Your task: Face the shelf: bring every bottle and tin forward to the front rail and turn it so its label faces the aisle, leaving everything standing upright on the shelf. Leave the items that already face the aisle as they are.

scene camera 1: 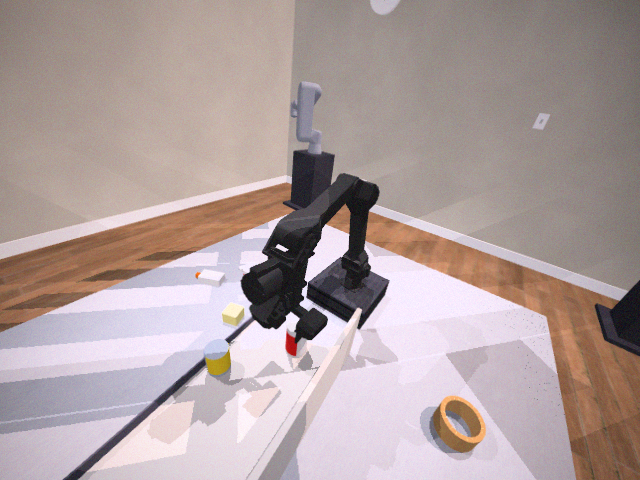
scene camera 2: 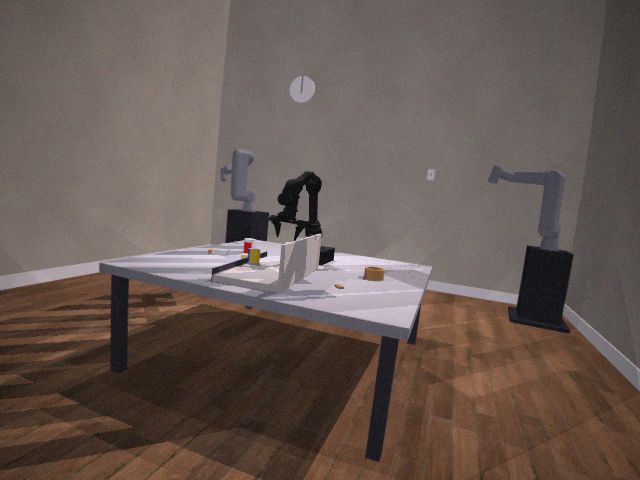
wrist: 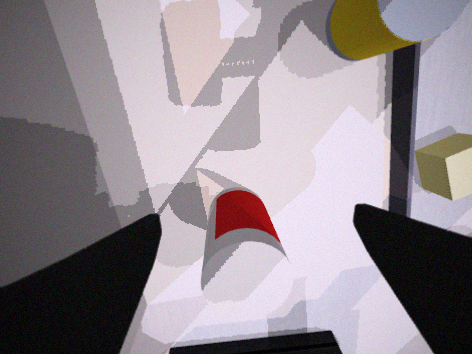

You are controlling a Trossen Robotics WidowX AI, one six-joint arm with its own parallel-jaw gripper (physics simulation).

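Places are measured from the arm's base along level axes (x ahead, y left, z up), in centimetres.
Pixels of known places: gripper, fingertip midpoint: point(scene camera 1: 281, 330) point(scene camera 2: 285, 238) point(wrist: 256, 217); arm's base, origin of the base link: point(scene camera 1: 352, 284).
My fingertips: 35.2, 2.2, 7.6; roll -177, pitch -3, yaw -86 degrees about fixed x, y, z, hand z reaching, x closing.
Note:
Ahead of a thing's pixels: the offset from my fingertips to its top centre, as dx, dy, dz. "pt": to the spot under its first point.
A red and white bottle {pt -2.9, +1.0, -6.6} point(scene camera 1: 292, 343) point(wrist: 245, 215) stands upright on the shelf between the front rail point(scene camera 1: 155, 403) point(scene camera 2: 227, 266) point(wrist: 401, 100) and the back board point(scene camera 1: 330, 361) point(scene camera 2: 305, 263). In the wrist view its red patch faces mostly along the shelf towards the tin. A yellow tin {+11.5, -9.7, -5.4} point(scene camera 1: 217, 360) point(scene camera 2: 254, 256) point(wrist: 360, 30) with a pale blue top stands upright close to the rail; blue shows at its left side in scene camera 2. My gripper point(scene camera 1: 284, 330) point(scene camera 2: 287, 236) point(wrist: 256, 217) is open and empty above the bottle, with a finger to either side of it in the wrist view.
Beyond the rail are another red and white item {pt -10.3, -28.5, -8.8} point(scene camera 2: 248, 246), a pale yellow block {-0.6, -22.5, -11.2} point(scene camera 1: 233, 314) point(wrist: 435, 175) and a white item with an orange end {-4.2, -44.1, -12.2} point(scene camera 1: 210, 277). An orange ring {-18.3, +40.0, -9.9} point(scene camera 1: 447, 431) point(scene camera 2: 374, 275) and a small orange piece {+11.4, +34.0, -14.2} point(scene camera 2: 339, 285) lie behind the board.

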